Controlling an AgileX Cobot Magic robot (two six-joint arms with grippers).
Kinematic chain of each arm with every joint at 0, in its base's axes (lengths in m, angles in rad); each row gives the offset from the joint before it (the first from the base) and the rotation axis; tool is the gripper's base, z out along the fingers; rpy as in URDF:
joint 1: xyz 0 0 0.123 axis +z
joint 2: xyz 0 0 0 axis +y
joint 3: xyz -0.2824 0 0.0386 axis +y
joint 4: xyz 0.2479 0 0.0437 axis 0.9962 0 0.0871
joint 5: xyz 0 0 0 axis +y
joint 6: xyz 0.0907 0 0.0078 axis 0.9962 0 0.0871
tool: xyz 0 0 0 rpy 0 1.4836 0
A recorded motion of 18 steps. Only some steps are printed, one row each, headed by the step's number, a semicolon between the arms.
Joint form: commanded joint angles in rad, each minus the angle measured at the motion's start. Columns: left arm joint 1, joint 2, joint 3, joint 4, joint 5, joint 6; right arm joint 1, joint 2, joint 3, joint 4, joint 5, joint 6.
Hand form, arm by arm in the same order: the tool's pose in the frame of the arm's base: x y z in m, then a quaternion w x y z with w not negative. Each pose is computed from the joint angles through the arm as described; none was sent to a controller.
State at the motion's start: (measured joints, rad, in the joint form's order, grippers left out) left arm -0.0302 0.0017 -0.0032 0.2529 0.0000 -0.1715; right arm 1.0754 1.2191 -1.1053 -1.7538 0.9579 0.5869
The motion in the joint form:
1: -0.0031 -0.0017 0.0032 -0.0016 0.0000 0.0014; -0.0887 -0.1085 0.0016 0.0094 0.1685 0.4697
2: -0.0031 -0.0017 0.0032 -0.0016 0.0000 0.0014; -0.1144 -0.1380 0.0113 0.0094 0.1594 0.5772
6: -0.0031 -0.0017 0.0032 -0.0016 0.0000 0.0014; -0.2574 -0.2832 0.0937 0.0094 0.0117 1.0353
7: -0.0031 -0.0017 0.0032 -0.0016 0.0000 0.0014; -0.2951 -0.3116 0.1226 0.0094 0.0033 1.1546
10: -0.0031 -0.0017 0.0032 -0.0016 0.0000 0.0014; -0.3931 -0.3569 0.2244 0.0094 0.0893 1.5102
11: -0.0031 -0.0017 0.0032 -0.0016 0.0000 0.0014; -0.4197 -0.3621 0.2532 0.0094 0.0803 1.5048
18: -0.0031 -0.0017 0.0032 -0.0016 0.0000 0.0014; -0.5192 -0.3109 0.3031 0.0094 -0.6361 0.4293
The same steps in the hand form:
1: 0.0562 -0.0018 0.2131 0.73704 0.03866 0.67451 0.01766; 0.1752 0.1181 0.4524 0.72942 -0.11684 0.62561 -0.25081
2: 0.0562 -0.0018 0.2131 0.73704 0.03866 0.67451 0.01766; 0.1730 0.1069 0.4553 0.74407 -0.07119 0.62912 -0.21330
6: 0.0562 -0.0018 0.2131 0.73704 0.03866 0.67451 0.01766; 0.1607 0.0633 0.4567 0.78431 0.08036 0.61433 -0.03159
7: 0.0562 -0.0018 0.2131 0.73704 0.03866 0.67451 0.01766; 0.1582 0.0530 0.4526 0.78495 0.12490 0.60683 0.00289
10: 0.0562 -0.0018 0.2131 0.73704 0.03866 0.67451 0.01766; 0.1548 0.0256 0.4292 0.77271 0.27675 0.56799 0.06093
11: 0.0562 -0.0018 0.2131 0.73704 0.03866 0.67451 0.01766; 0.1559 0.0224 0.4215 0.77008 0.27452 0.57412 0.04470
18: 0.0562 -0.0018 0.2131 0.73704 0.03866 0.67451 0.01766; 0.1800 0.0784 0.3900 0.69883 -0.32185 0.61483 -0.17329

